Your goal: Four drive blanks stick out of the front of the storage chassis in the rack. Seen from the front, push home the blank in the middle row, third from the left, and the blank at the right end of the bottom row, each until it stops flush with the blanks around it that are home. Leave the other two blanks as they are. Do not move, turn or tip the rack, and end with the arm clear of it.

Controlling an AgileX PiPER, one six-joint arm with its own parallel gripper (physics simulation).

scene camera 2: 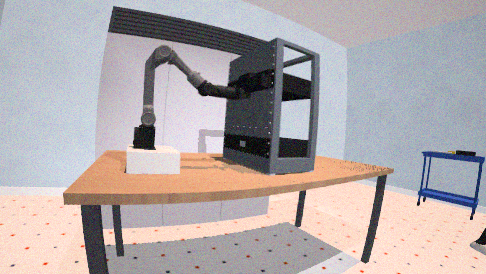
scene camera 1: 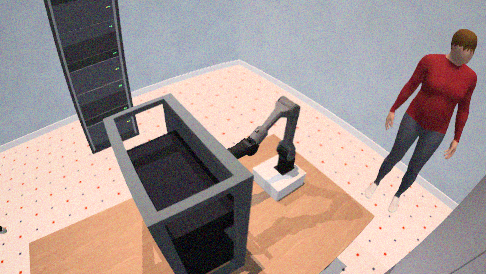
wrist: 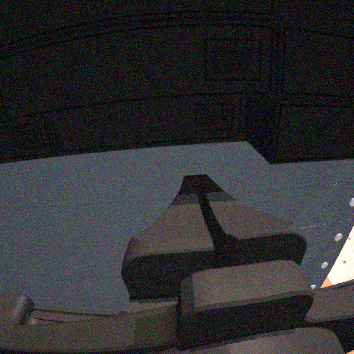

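Observation:
The rack (scene camera 1: pixel 203 135) (scene camera 2: pixel 250 115) stands upright on the table. The storage chassis (scene camera 1: pixel 170 170) (scene camera 2: pixel 297 86) (wrist: pixel 125 65) sits high in it, its dark front filling the top of the wrist view. The blank at the right end of the bottom row (wrist: pixel 315 132) stands out from its left neighbour, with its dark side face showing. The middle-row third blank cannot be told apart surely in the dark. My gripper (wrist: pixel 195 189) is shut and empty, below the chassis' lower edge and left of that right-end blank. Its tips are hidden behind the rack in scene camera 1 and blend into the dark front in scene camera 2.
A blue-grey panel (wrist: pixel 75 210) lies below the chassis. A black unit (scene camera 2: pixel 245 143) sits low in the rack. The arm's white base block (scene camera 1: pixel 279 180) (scene camera 2: pixel 152 160) stands on the table (scene camera 1: pixel 90 235) (scene camera 2: pixel 200 190). A person (scene camera 1: pixel 442 95) and a tall server cabinet (scene camera 1: pixel 95 75) stand beyond the table.

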